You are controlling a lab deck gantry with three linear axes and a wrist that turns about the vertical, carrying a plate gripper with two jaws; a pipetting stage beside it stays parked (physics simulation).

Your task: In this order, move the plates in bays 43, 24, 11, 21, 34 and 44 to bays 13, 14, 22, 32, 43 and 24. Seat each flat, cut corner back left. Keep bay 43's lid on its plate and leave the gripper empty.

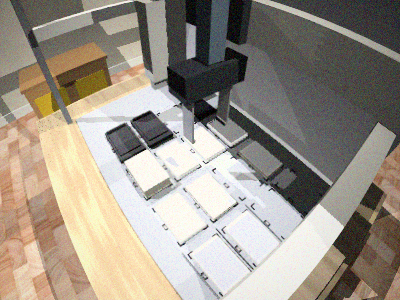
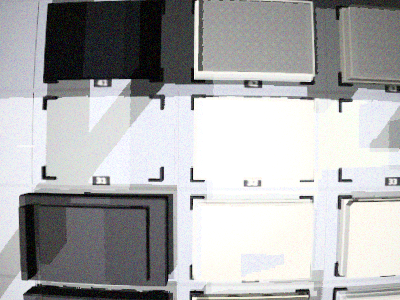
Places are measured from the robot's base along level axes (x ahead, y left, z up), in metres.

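Pixels of known places: gripper, fingertip midpoint: point(image 1: 205, 130); robot's base at its link origin: point(image 1: 107, 139).
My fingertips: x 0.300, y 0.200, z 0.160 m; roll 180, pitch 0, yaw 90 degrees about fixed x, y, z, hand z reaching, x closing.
Note:
Ahead of a thing's pixels: the offset from my fingertips to its middle. "spot": to the spot under its first point.
My gripper point(image 1: 206, 132) is open and empty, jaws pointing down over the bay 32 area; its height is unclear. Pale plates lie flat in bay 13 @(spot: dx +0.099, dy -0.157, dz -0.144 m) point(image 1: 180, 217), bay 14 @(spot: dx +0.253, dy -0.159, dz -0.131 m) point(image 1: 218, 262), bay 24 @(spot: dx +0.256, dy -0.057, dz -0.131 m) point(image 1: 250, 237), bay 22 @(spot: dx -0.070, dy -0.049, dz -0.146 m) point(image 1: 177, 157) point(image 2: 252, 225) and bay 32 @(spot: dx -0.049, dy +0.054, dz -0.146 m) point(image 1: 207, 146) point(image 2: 252, 137). A grey plate @(dx +0.092, dy +0.164, dz -0.153 m) point(image 1: 260, 159) point(image 2: 375, 45) lies in bay 43. Dark blocks with inset tops stand in bay 21 @(dx -0.240, dy -0.049, dz -0.144 m) point(image 1: 151, 128) point(image 2: 120, 240) and bay 11 @(dx -0.240, dy -0.156, dz -0.144 m) point(image 1: 125, 141). No plate shows in bay 34. The cut corners and bay 13's lid cannot be made out.
A tall white block @(dx -0.072, dy -0.157, dz -0.139 m) point(image 1: 145, 170) stands in bay 12. Plates lie in bay 23 @(spot: dx +0.095, dy -0.052, dz -0.146 m) point(image 1: 210, 195) point(image 2: 375, 235) and bay 42 @(spot: dx -0.060, dy +0.153, dz -0.146 m) point(image 1: 227, 131) point(image 2: 257, 40); bay 31 @(spot: dx -0.271, dy +0.054, dz -0.160 m) point(image 2: 70, 140) looks pale, partly shaded. A black plate @(dx -0.236, dy +0.164, dz -0.156 m) point(image 1: 204, 110) point(image 2: 110, 40) is in bay 41. A pale rail crosses front right.

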